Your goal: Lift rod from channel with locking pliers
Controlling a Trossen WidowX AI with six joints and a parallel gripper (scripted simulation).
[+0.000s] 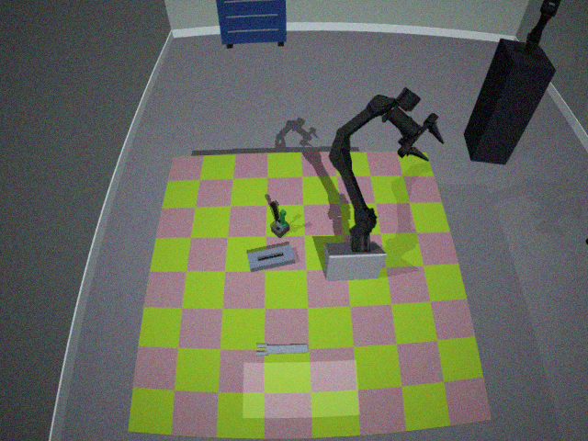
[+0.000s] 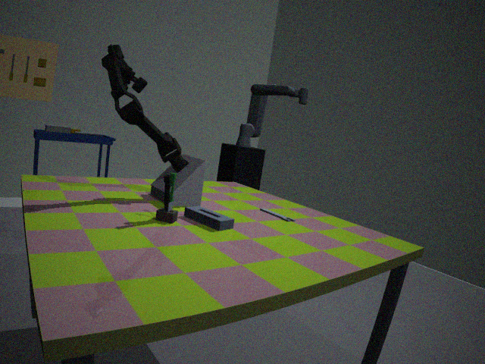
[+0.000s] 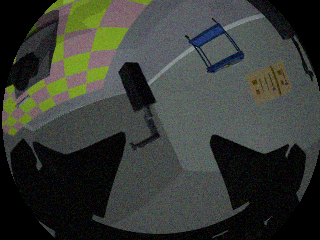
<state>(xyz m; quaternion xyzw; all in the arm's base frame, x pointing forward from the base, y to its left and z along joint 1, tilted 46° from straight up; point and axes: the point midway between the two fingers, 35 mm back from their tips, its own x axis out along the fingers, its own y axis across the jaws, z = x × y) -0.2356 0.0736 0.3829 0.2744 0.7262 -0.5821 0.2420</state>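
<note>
The small dark holster lies 54 cm ahead of my gripper tip, 47 cm below it and 5 cm to the left of it. From my gripper tip the other things lie so: thin flat grey tool: 56 cm to the left, 51 cm ahead, 48 cm below; grey channel block: 56 cm ahead, 47 cm below, 19 cm to the left.
</note>
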